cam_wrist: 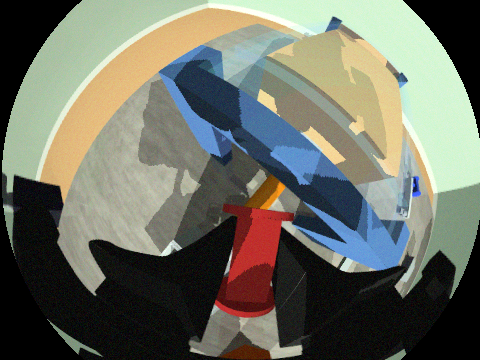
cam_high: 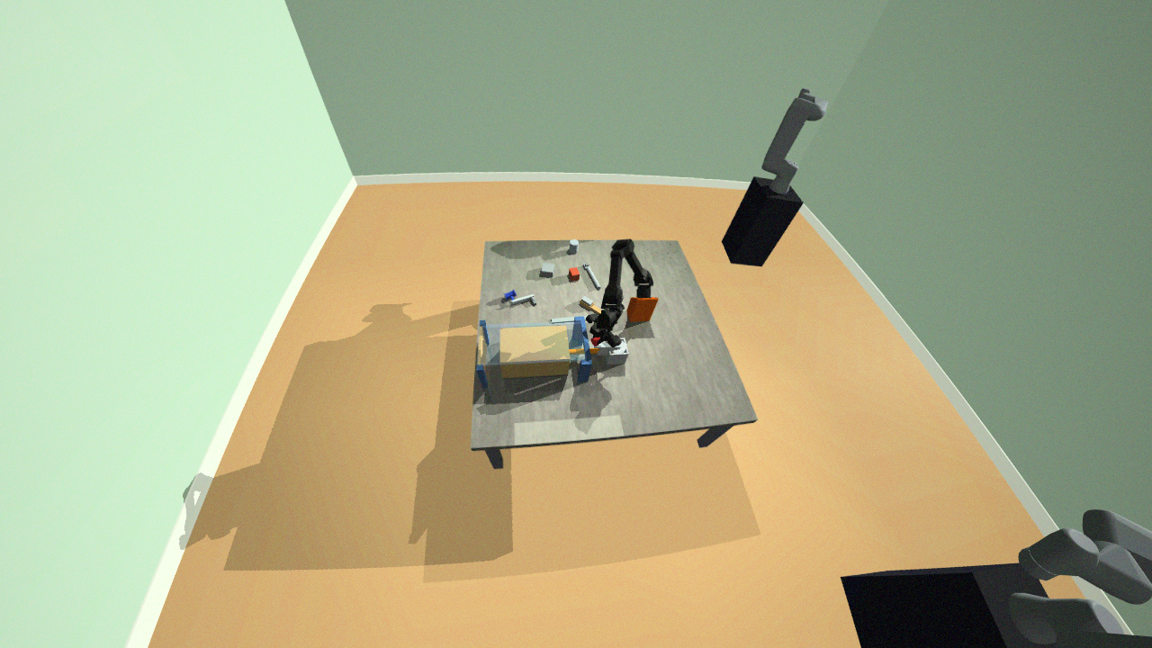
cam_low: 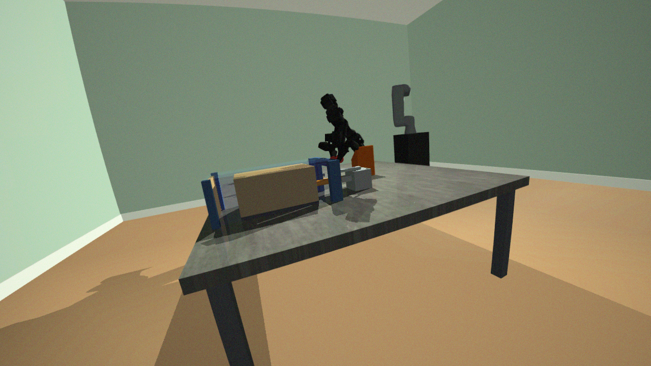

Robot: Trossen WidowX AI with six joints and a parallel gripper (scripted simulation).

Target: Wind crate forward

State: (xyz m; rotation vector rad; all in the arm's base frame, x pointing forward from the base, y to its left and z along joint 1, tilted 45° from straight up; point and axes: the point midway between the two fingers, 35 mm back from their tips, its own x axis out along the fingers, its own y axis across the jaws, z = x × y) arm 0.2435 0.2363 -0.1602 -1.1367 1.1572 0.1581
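The grey winch lies 13 cm behind my gripper tip, 10 cm below it and 3 cm to the right of it. Round my gripper tip: tan-handled tool: 32 cm to the right, 11 cm below, 2 cm behind; then red knob: 1 cm to the right, 1 cm behind; then grey bar: 23 cm to the right, 13 cm below, 11 cm ahead.
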